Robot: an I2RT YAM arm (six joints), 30 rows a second.
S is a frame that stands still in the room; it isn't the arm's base.
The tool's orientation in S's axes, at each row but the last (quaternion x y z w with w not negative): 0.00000, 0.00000, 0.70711, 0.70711; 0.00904, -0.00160, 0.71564, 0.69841; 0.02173, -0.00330, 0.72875, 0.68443; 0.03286, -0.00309, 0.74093, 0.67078; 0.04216, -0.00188, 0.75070, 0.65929; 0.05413, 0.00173, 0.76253, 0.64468; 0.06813, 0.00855, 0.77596, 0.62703; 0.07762, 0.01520, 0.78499, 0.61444; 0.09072, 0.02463, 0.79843, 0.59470; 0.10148, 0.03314, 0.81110, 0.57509; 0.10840, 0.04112, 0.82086, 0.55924; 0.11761, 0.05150, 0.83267, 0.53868; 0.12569, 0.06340, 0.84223, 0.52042
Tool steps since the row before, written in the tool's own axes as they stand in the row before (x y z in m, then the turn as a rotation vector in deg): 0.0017, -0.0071, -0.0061, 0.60, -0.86, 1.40; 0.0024, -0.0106, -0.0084, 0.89, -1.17, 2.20; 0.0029, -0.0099, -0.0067, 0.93, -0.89, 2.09; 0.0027, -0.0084, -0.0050, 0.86, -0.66, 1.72; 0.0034, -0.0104, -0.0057, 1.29, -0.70, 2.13; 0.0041, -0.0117, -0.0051, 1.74, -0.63, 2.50; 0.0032, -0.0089, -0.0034, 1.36, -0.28, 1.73; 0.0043, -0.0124, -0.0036, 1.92, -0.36, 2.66; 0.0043, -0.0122, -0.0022, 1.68, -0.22, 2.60; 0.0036, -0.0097, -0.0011, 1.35, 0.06, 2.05; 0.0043, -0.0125, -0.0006, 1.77, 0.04, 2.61; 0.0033, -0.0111, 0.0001, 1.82, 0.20, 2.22; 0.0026, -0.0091, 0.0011, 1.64, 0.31, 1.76
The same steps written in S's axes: 0.0071, 0.0017, -0.0061, 0.86, 0.60, 1.40; 0.0104, 0.0028, -0.0085, 1.17, 0.89, 2.20; 0.0095, 0.0037, -0.0068, 0.89, 0.91, 2.10; 0.0079, 0.0038, -0.0052, 0.65, 0.84, 1.74; 0.0095, 0.0051, -0.0060, 0.66, 1.24, 2.17; 0.0104, 0.0063, -0.0056, 0.55, 1.65, 2.58; 0.0076, 0.0053, -0.0039, 0.20, 1.26, 1.82; 0.0104, 0.0074, -0.0046, 0.27, 1.75, 2.78; 0.0100, 0.0078, -0.0035, 0.20, 1.49, 2.72; 0.0076, 0.0067, -0.0023, -0.07, 1.12, 2.18; 0.0097, 0.0087, -0.0024, -0.07, 1.49, 2.78; 0.0086, 0.0076, -0.0018, -0.33, 1.48, 2.44; 0.0070, 0.0064, -0.0007, -0.48, 1.28, 2.00
